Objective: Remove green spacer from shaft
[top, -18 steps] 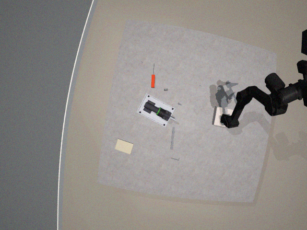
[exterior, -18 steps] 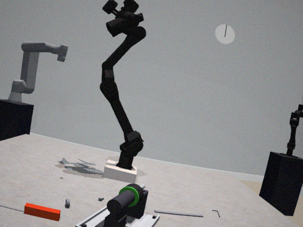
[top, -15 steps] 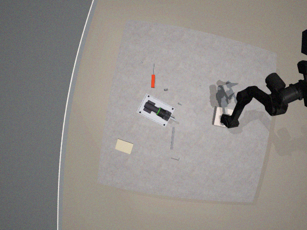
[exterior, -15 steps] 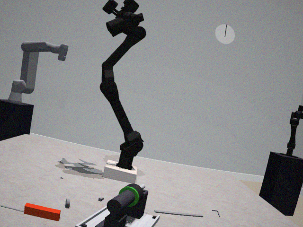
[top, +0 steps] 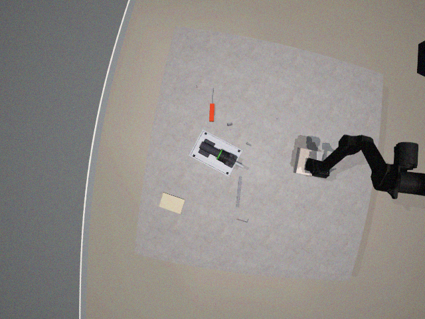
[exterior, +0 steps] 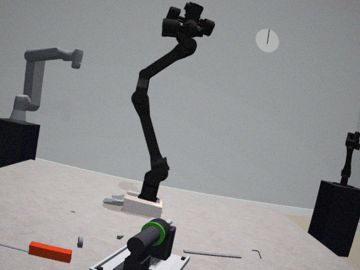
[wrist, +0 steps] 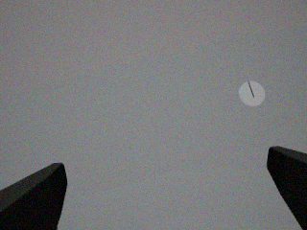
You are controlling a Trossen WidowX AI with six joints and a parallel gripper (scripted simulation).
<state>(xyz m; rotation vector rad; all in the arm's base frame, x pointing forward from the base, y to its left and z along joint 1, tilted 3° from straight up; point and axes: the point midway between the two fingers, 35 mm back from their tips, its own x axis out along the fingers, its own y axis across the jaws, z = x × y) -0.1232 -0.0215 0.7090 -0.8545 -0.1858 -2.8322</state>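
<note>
The green spacer lies 630 mm ahead of my gripper tip, 50 mm to the left of it and 690 mm below it. From my gripper tip the other things lie so: cream card 810 mm ahead, 350 mm to the left, 770 mm below.
</note>
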